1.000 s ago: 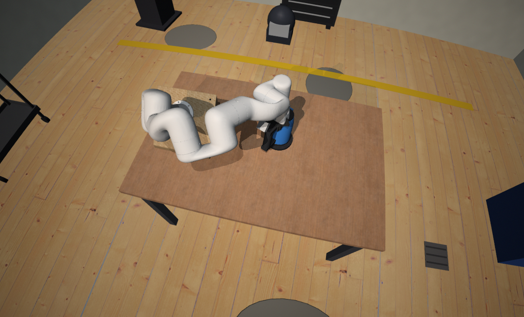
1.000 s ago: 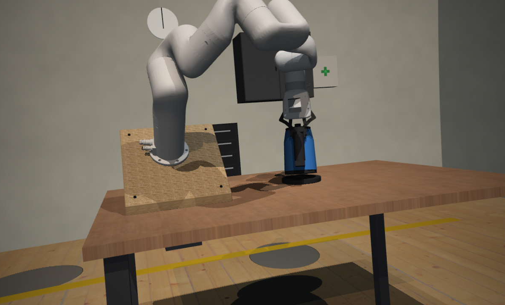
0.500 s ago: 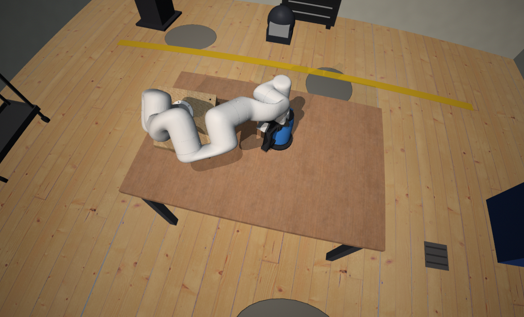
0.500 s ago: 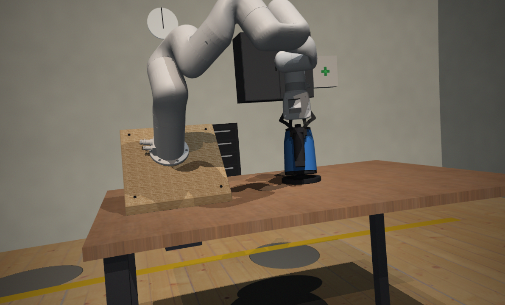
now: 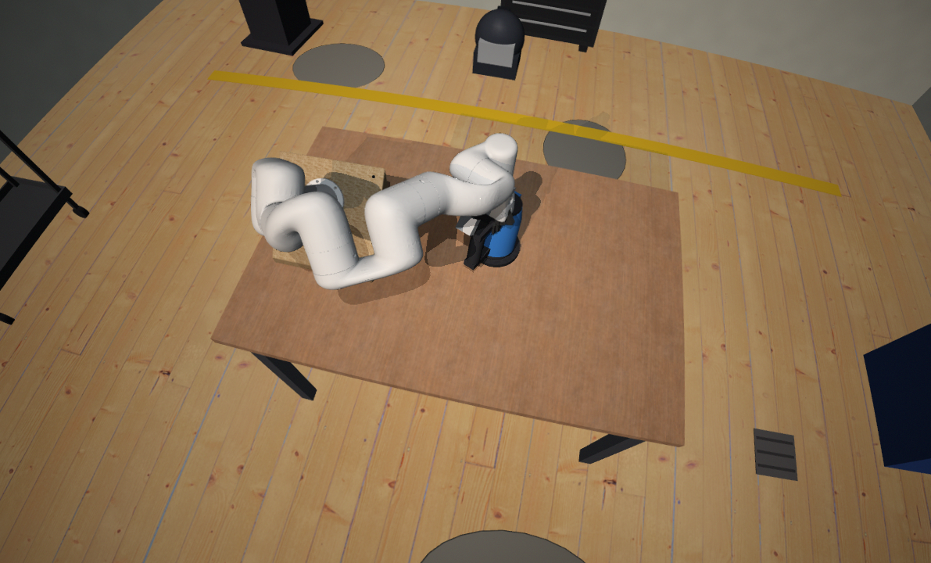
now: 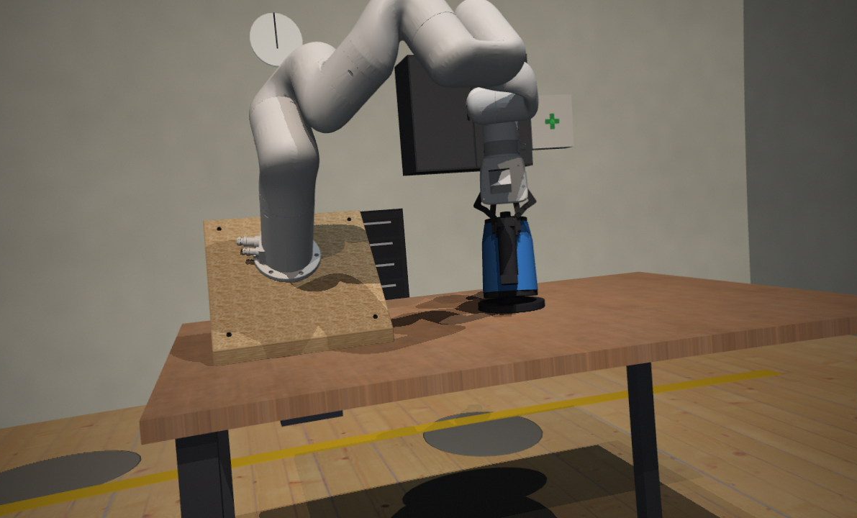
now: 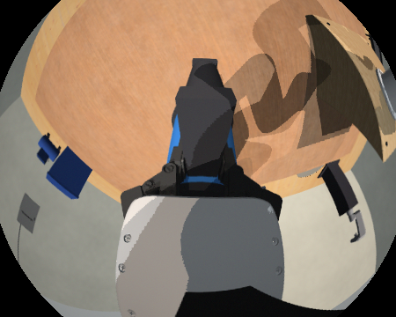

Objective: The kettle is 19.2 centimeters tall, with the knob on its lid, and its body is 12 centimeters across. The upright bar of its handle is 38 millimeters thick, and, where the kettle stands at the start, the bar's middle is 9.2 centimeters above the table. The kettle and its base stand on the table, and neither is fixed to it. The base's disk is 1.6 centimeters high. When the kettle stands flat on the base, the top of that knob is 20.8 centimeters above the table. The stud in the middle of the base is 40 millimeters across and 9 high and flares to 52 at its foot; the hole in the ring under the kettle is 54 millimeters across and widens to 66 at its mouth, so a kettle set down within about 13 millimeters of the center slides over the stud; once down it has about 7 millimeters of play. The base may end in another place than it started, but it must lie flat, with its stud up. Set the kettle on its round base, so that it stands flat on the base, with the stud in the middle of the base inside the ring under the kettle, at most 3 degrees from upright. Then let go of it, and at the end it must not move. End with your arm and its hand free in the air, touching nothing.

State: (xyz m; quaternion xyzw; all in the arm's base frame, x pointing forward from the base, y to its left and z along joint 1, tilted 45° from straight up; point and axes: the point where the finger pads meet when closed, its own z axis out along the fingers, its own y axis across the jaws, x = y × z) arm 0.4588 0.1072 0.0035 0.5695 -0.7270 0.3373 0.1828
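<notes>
The blue kettle is 10 mm ahead of my hand, 30 mm to the left of it and 60 mm below it. From my hand the other things lie so: round black base 20 mm ahead, 50 mm to the left, 170 mm below.
</notes>
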